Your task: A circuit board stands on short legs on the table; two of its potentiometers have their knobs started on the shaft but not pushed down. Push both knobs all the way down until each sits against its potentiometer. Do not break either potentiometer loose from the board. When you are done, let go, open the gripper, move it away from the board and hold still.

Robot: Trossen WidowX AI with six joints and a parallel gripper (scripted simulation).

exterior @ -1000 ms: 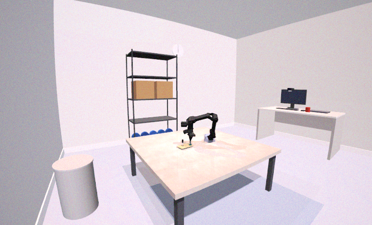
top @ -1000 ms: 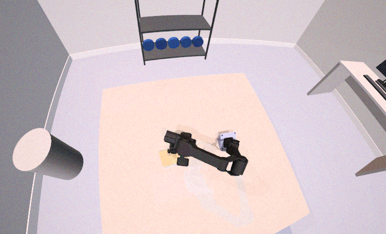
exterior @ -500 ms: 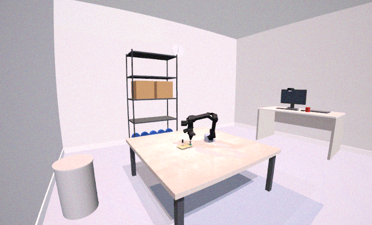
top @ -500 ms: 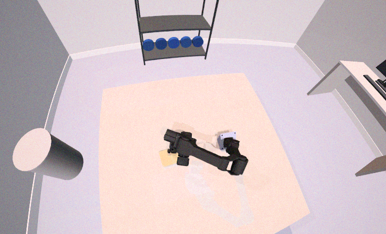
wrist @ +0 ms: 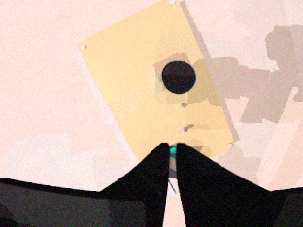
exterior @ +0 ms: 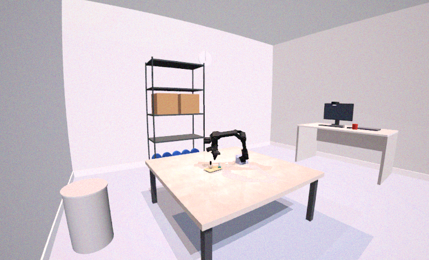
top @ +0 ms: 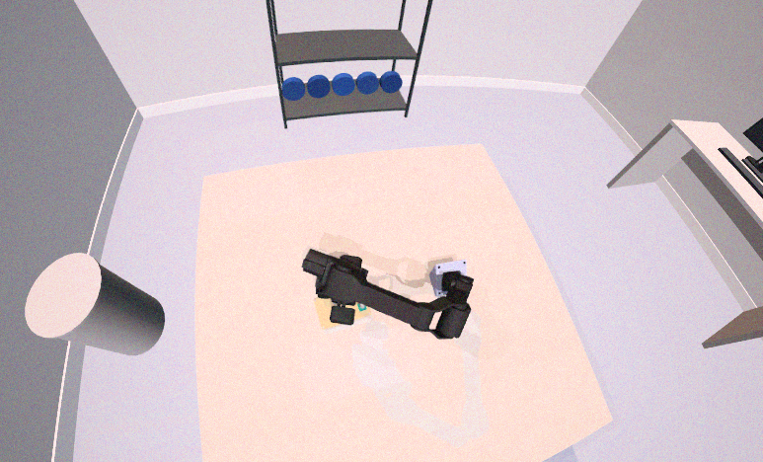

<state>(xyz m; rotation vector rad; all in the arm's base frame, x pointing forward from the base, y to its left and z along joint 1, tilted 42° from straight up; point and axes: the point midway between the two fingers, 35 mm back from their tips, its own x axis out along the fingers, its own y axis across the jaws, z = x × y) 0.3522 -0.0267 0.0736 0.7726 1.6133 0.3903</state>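
Right now my gripper tip is 4 cm short of the dark knob, 3 cm above it and 1 cm to the left of it.
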